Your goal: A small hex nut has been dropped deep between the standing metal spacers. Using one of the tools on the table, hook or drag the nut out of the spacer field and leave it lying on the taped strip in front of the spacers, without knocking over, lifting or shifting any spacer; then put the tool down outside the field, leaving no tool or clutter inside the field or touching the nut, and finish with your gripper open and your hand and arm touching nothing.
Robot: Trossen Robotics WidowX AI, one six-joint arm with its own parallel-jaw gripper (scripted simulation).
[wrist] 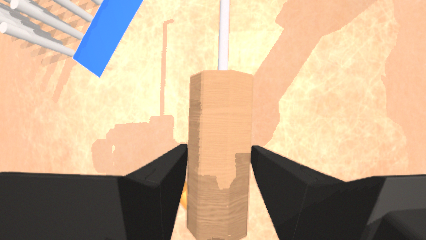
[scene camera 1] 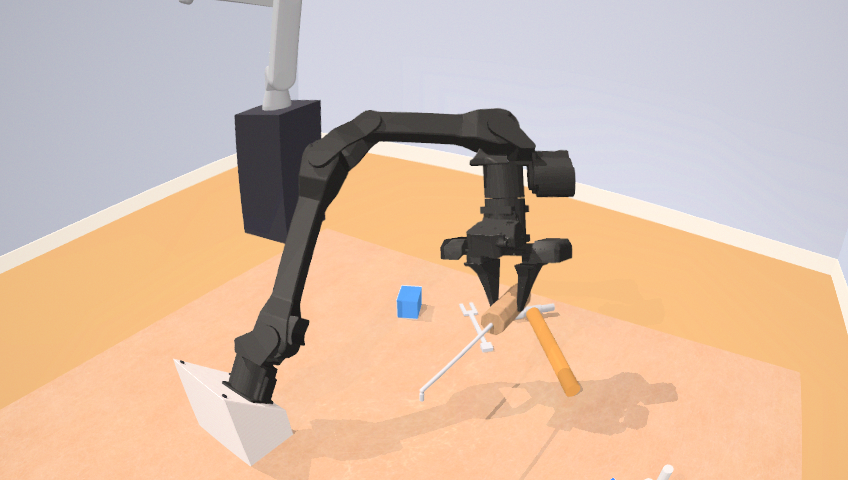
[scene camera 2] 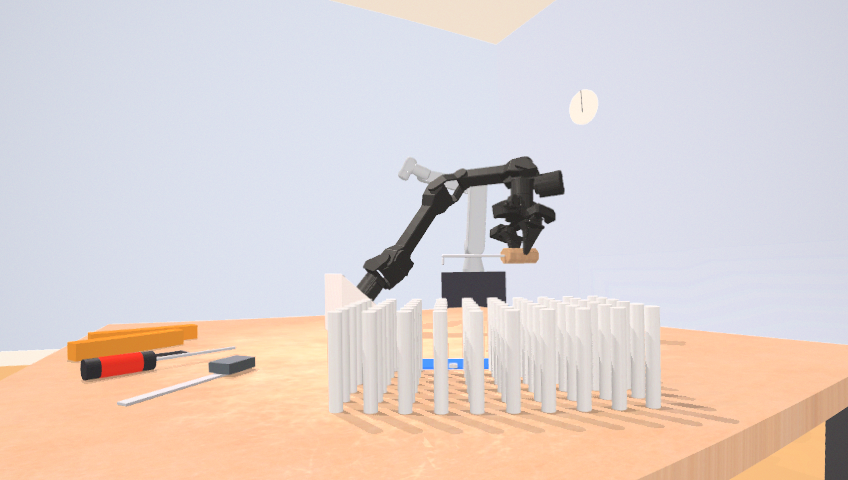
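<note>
The gripper (scene camera 1: 507, 310) (wrist: 219, 151) (scene camera 2: 519, 256) is visible in scene camera 1, in the wrist view and in scene camera 2. A red-handled screwdriver (scene camera 2: 93, 368) can be seen as well, though it is out of frame in the wrist view, and in scene camera 1 the screwdriver is out of frame too. The scene also has an orange-handled hammer (scene camera 1: 569, 383) and a blue cube (scene camera 1: 409, 300).
</note>
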